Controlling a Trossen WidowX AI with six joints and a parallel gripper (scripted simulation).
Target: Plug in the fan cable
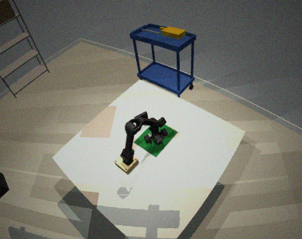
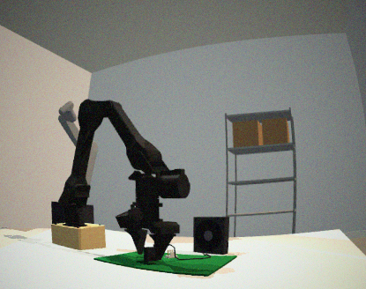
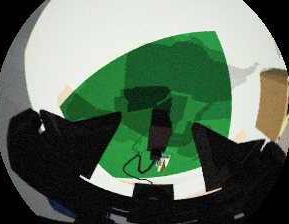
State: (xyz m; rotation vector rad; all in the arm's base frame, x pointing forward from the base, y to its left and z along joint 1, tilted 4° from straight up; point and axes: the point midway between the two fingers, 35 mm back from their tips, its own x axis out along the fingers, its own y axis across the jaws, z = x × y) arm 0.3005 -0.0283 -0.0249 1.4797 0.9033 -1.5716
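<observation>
My gripper tip is 40 mm to the right of the green board, 30 mm short of it and 30 mm above it. Round my gripper tip: black fan: 220 mm to the left, 70 mm ahead, 40 mm above.
</observation>
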